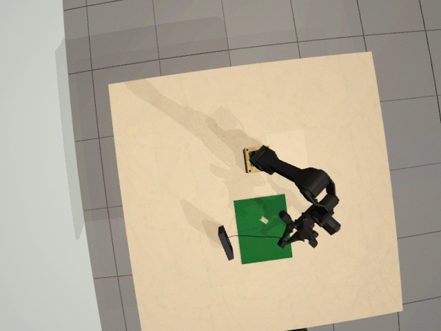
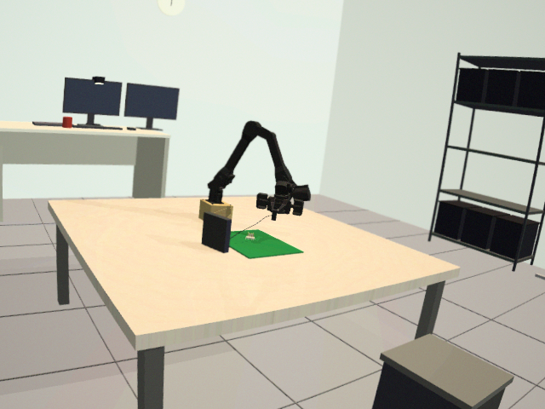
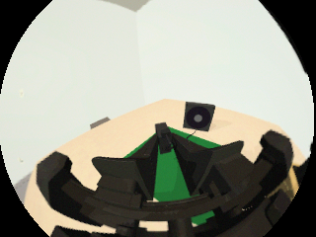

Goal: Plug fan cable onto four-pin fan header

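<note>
The green board is 14 cm below my gripper tip, 6 cm to the right of it and 3 cm behind it. Round my gripper tip: dark plug 1 cm below; black fan 23 cm to the right, 7 cm below, 2 cm behind; four-pin header 13 cm below, 7 cm behind, 5 cm to the right.
</note>
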